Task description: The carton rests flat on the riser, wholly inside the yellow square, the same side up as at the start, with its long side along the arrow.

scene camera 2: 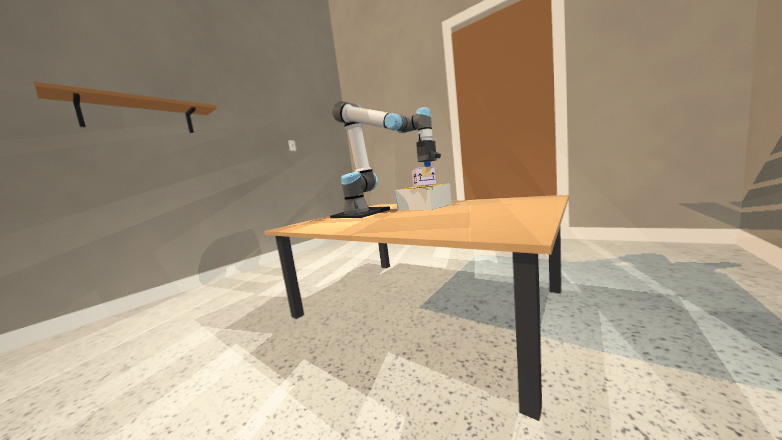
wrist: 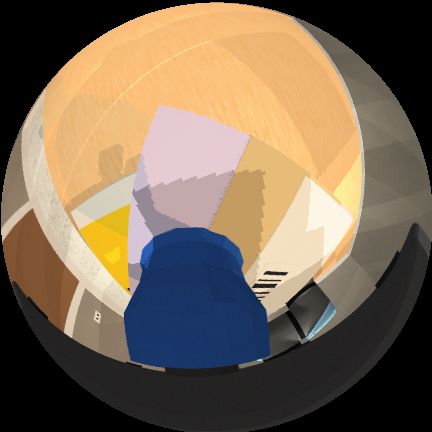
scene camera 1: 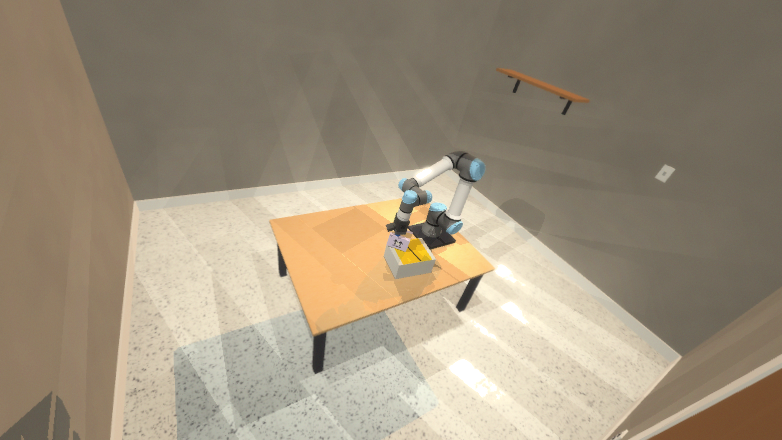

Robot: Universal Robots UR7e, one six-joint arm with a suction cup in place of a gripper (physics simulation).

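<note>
The carton (scene camera 1: 398,242) (scene camera 2: 424,176) (wrist: 195,145) is pinkish-lilac with a tan tape strip and black up arrows on its side. It hangs upright and level from my blue suction cup (scene camera 1: 398,234) (scene camera 2: 427,163) (wrist: 195,300), which is on its top face. The carton is over the back left part of the light grey riser (scene camera 1: 413,268) (scene camera 2: 412,200) (wrist: 107,196) in the first scene view, and looks slightly above its top. The yellow square (scene camera 1: 405,257) (wrist: 97,232) is partly hidden by the carton. Part of the black arrow (scene camera 1: 416,254) shows; its head is hidden.
The riser stands on the wooden table (scene camera 1: 328,262) (scene camera 2: 492,224) (wrist: 200,70), close to the arm's black base plate (scene camera 1: 445,239) (scene camera 2: 377,211). A wall shelf (scene camera 1: 541,84) (scene camera 2: 125,100) is well away from the arm. A brown door (scene camera 2: 503,98) is behind the table in the second scene view.
</note>
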